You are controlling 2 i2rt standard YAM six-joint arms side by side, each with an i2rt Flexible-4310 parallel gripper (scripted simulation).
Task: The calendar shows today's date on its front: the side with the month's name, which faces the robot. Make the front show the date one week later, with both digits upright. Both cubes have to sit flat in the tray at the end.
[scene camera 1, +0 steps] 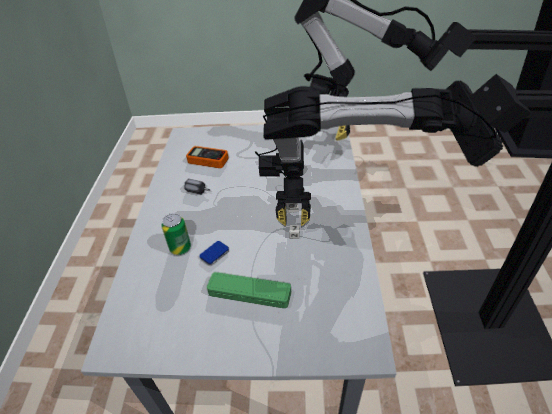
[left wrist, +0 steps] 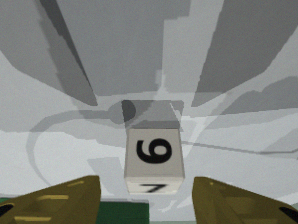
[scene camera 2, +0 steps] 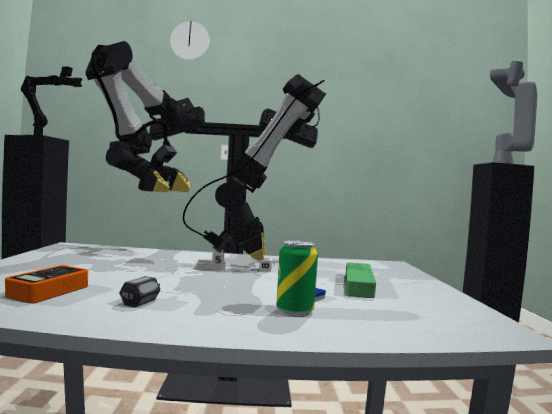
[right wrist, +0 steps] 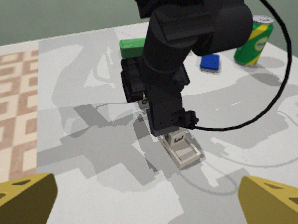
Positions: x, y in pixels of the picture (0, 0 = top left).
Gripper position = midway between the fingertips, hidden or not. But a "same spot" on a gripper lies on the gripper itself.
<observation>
my left gripper: scene camera 1; left wrist 146, 184; scene camera 2 261, 258; right wrist
same spot on my left gripper: (right wrist: 130, 98) = (scene camera 1: 310, 204)
</observation>
